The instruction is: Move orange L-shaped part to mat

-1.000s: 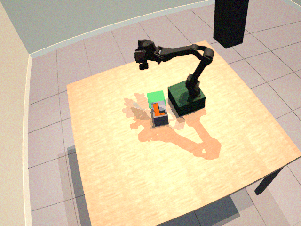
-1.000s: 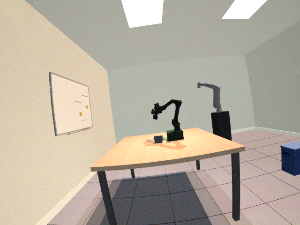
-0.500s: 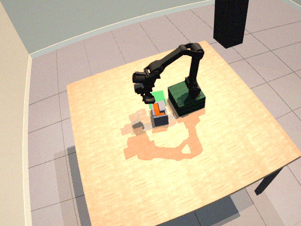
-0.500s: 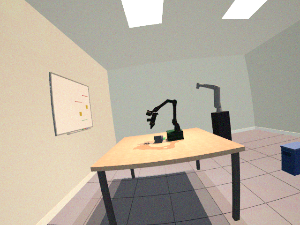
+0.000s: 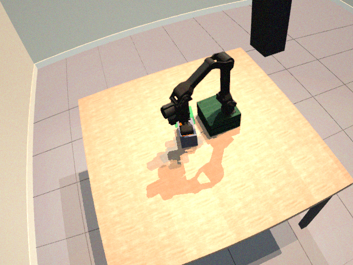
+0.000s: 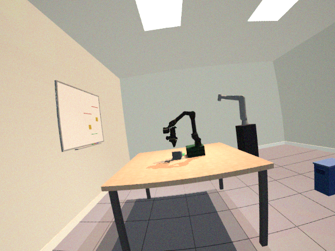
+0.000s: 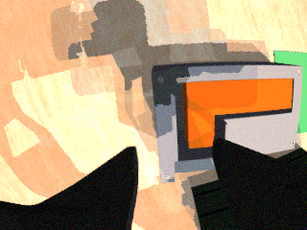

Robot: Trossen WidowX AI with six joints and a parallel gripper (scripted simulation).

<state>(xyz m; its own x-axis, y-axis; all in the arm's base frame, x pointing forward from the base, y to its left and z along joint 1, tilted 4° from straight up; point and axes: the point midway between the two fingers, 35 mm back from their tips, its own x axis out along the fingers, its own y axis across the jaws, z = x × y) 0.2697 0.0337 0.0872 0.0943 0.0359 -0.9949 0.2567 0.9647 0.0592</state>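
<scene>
Right now my gripper tip is 2 cm past the orange L-shaped part, 5 cm to the left of it and 9 cm above it. Also, from my gripper tip: green mat: 7 cm behind, 21 cm to the right, 15 cm below.
</scene>
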